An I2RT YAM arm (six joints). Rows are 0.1 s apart.
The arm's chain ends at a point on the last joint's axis. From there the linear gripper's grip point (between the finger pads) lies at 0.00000 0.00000 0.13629 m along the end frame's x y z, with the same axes.
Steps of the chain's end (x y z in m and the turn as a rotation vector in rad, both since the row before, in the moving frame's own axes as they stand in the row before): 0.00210, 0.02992, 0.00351, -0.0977, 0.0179, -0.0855; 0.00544, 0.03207, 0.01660, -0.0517, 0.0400, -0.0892; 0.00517, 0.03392, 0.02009, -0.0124, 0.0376, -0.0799; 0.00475, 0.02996, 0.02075, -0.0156, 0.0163, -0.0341; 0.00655, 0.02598, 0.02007, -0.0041, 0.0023, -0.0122
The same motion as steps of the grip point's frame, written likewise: 0.00510, 0.04309, 0.00284, -0.0977, 0.0179, -0.0855; 0.01119, 0.03886, 0.01631, -0.0517, 0.0400, -0.0892; 0.01036, 0.03540, 0.01998, -0.0124, 0.0376, -0.0799; 0.00701, 0.03205, 0.02072, -0.0156, 0.0163, -0.0341; 0.00687, 0.02654, 0.02007, -0.0041, 0.0023, -0.0122
